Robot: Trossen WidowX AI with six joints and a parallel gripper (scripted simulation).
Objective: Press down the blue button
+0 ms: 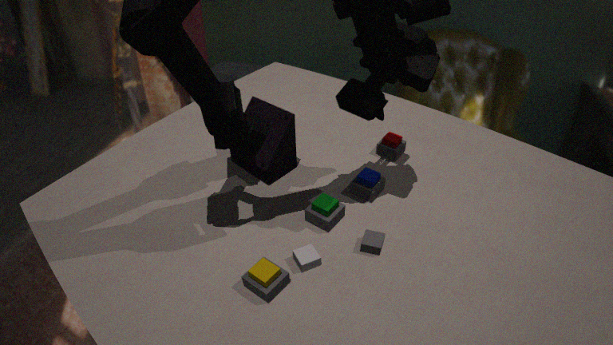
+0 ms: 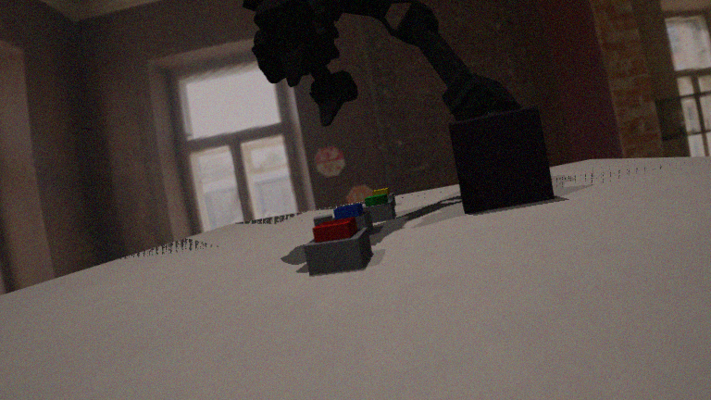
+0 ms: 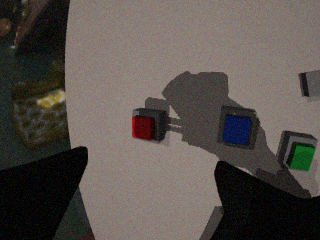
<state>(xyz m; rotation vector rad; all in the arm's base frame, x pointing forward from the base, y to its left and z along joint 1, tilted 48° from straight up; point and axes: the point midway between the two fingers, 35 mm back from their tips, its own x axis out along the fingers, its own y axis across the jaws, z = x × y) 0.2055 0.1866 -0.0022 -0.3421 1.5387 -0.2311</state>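
Right now the blue button is 13 cm below my gripper tip and 5 cm to the right of it. Round my gripper tip: green button: 15 cm to the right, 13 cm below, 1 cm behind; then red button: 13 cm below, 8 cm to the left, 4 cm behind; then grey block: 16 cm below, 15 cm to the right, 9 cm ahead.
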